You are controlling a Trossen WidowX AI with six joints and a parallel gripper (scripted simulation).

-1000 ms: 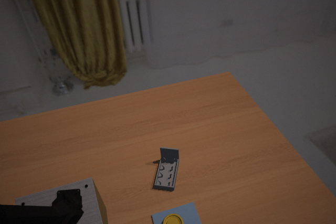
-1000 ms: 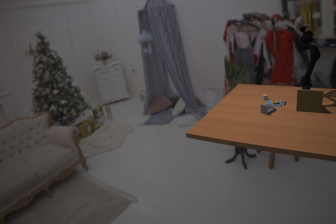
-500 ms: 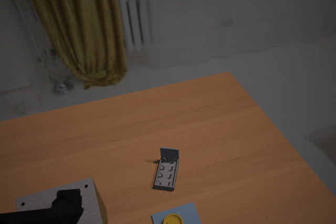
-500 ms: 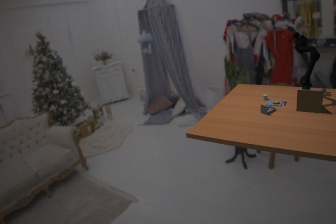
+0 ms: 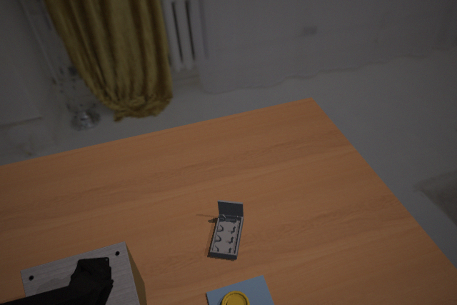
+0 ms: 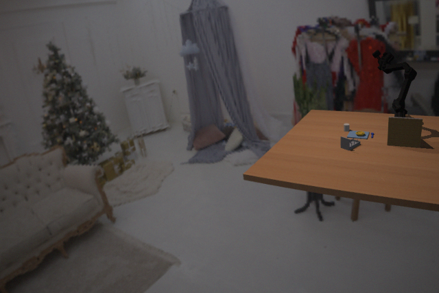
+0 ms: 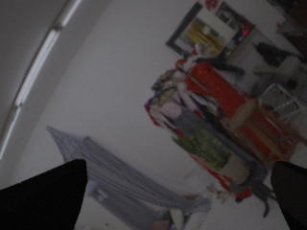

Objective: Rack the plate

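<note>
My gripper tip is 54 cm to the right of the yellow plate, 47 cm above it and 5 cm short of it. The rest, counted from my gripper tip: white cup 48 cm to the left, 46 cm below, 18 cm ahead; light blue mat 54 cm to the left, 48 cm below, 6 cm ahead; blue spoon 51 cm to the left, 48 cm below, 4 cm behind.
</note>
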